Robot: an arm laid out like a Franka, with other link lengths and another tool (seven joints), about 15 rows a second.
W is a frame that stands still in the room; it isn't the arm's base.
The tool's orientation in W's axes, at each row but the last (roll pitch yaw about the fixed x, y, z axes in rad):
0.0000 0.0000 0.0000
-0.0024 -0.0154 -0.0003
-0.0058 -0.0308 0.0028
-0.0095 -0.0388 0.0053
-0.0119 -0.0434 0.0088
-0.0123 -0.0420 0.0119
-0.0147 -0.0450 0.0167
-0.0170 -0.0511 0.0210
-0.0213 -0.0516 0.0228
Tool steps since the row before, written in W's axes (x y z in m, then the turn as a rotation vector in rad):
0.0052 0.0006 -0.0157 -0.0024 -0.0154 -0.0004
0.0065 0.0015 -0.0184 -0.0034 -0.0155 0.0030
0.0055 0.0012 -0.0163 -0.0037 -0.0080 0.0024
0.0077 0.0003 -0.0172 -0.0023 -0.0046 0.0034
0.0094 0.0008 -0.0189 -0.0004 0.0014 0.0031
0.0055 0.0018 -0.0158 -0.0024 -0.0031 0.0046
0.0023 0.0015 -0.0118 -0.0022 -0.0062 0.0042
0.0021 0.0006 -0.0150 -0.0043 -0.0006 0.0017
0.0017 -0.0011 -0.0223 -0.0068 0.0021 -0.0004
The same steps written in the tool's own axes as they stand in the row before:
0.0052 0.0006 -0.0157 -0.0024 -0.0154 -0.0004
0.0062 0.0015 -0.0185 -0.0033 -0.0155 0.0030
0.0050 0.0013 -0.0165 -0.0036 -0.0080 0.0025
0.0070 0.0004 -0.0175 -0.0022 -0.0046 0.0034
0.0086 0.0009 -0.0193 -0.0003 0.0014 0.0031
0.0049 0.0019 -0.0160 -0.0022 -0.0031 0.0047
0.0018 0.0016 -0.0119 -0.0021 -0.0062 0.0042
0.0013 0.0008 -0.0151 -0.0042 -0.0005 0.0019
0.0005 -0.0007 -0.0224 -0.0068 0.0023 0.0000

